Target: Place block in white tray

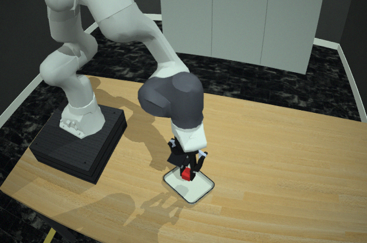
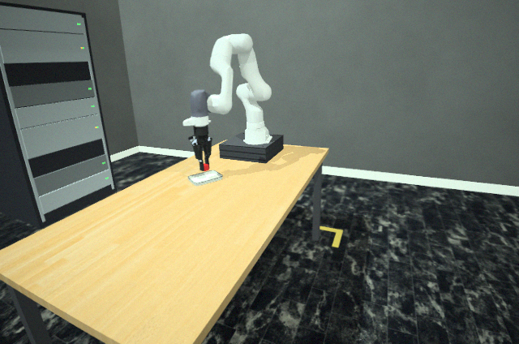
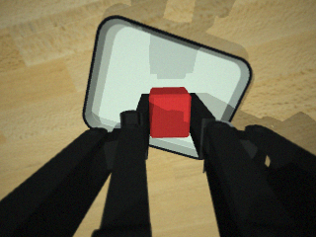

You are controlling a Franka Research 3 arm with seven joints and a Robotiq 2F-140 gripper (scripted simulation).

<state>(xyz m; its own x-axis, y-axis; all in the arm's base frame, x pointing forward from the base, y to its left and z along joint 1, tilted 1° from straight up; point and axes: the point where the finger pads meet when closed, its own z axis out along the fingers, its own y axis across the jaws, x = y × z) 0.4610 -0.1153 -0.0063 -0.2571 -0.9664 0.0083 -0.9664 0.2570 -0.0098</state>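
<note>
Now: hand 8 cm above the white tray. The rest, counted from my hand: red block: 2 cm below.
</note>
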